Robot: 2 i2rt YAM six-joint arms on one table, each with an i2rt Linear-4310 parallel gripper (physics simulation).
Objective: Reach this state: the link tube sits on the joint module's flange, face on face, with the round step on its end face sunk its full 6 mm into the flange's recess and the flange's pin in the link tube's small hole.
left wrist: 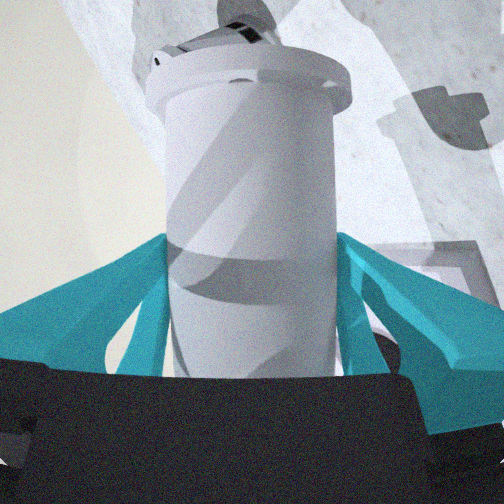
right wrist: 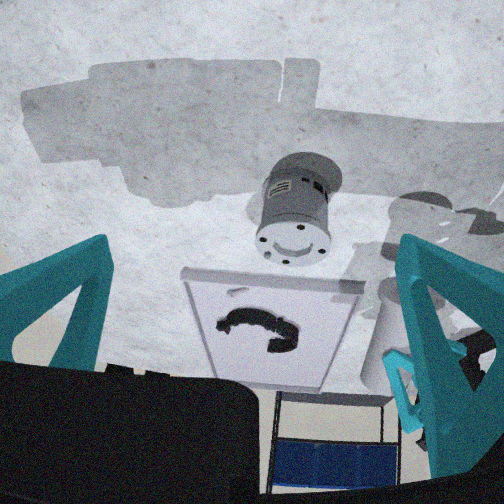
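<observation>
In the left wrist view my left gripper [left wrist: 252, 260] is shut on the grey link tube [left wrist: 250, 200], its teal fingers on both sides of the tube body. The tube's wider collar end [left wrist: 250, 75] points away from the camera. The joint module [left wrist: 240, 27] peeks out just beyond the collar; whether they touch is hidden. In the right wrist view the joint module [right wrist: 297, 207] rests on the table, its round flange face [right wrist: 292, 245] with small holes turned toward the camera. The link tube [right wrist: 382, 325] and the left gripper [right wrist: 405, 395] show to its right, apart from it. My right gripper [right wrist: 252, 240] is open and empty.
A white plate [right wrist: 272, 332] with a black curved part [right wrist: 262, 327] on it lies in front of the joint module. A dark frame with a blue panel [right wrist: 335, 462] shows below the plate. Arm shadows fall across the speckled table.
</observation>
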